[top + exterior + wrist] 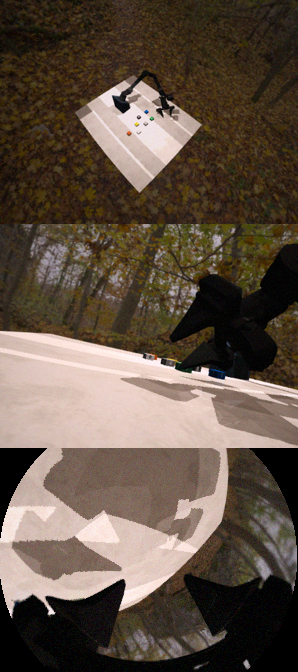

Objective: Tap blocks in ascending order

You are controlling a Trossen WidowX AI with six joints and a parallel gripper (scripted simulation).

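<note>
My gripper tip is 31 cm to the left of the white block, 10 cm past it and 2 cm above it. From my gripper tip the other things lie so: green block (11 cm to the right, 11 cm behind, 2 cm below); grey block (19 cm to the right, 12 cm behind, 2 cm below); blue block (21 cm behind, 8 cm to the right, 2 cm below).
</note>
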